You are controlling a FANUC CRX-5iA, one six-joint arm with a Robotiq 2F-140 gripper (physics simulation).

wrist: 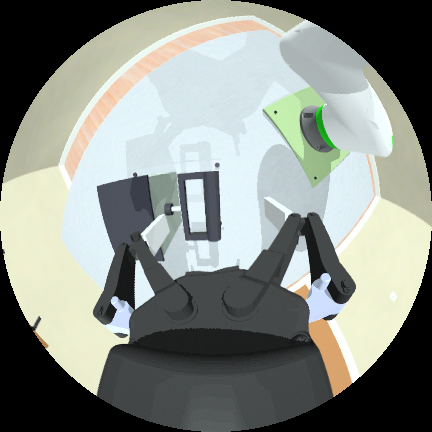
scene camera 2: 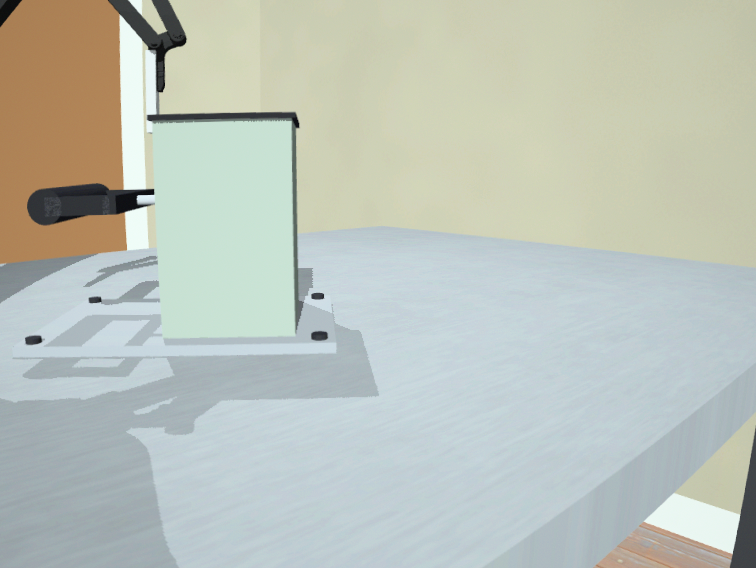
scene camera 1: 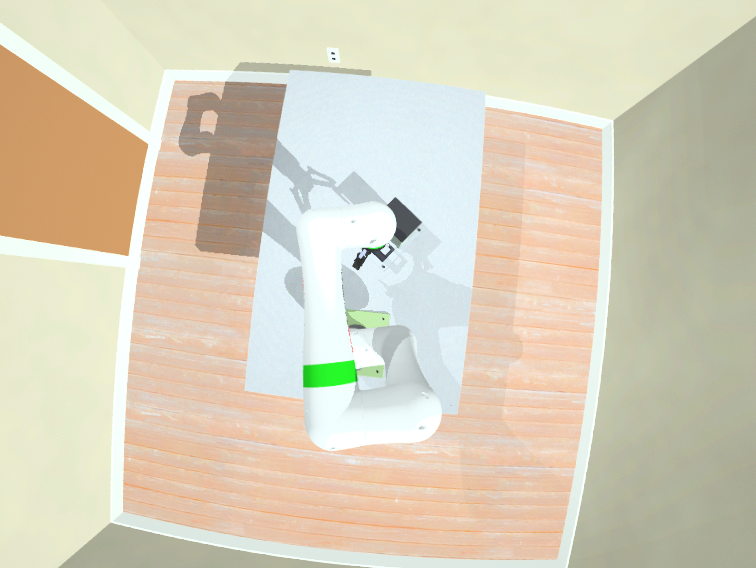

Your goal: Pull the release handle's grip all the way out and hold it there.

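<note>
The release handle's grip is a dark bar on a rectangular frame. A short pale rod joins it to the pale green housing with a dark top. My gripper is wide open and empty above the handle, with its fingers on either side of the grip in the wrist view. In scene camera 2, one pale fingertip hangs beside the housing's top edge, higher than the grip; the other is out of view. In scene camera 1, the arm partly hides the handle.
The housing stands on a thin pale base plate with dark bolts, on the light grey table. The robot's green mounting plate and white arm base lie to the right in the wrist view.
</note>
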